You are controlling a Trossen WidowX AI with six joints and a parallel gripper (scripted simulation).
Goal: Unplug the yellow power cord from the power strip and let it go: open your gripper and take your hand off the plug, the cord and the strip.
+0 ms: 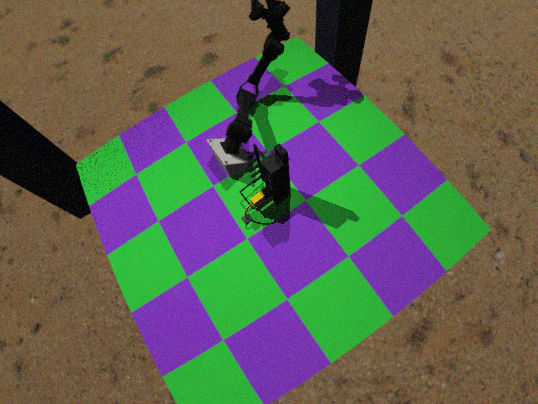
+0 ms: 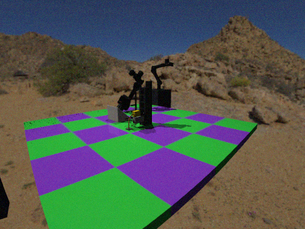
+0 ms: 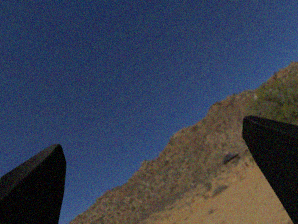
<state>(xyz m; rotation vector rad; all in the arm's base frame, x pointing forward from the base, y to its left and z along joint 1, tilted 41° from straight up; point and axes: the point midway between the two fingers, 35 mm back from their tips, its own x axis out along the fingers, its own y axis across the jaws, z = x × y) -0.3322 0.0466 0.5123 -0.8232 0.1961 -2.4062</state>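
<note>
My gripper tip is now 65 cm short of the yellow plug, 35 cm to the left of it and 30 cm above it.
</note>
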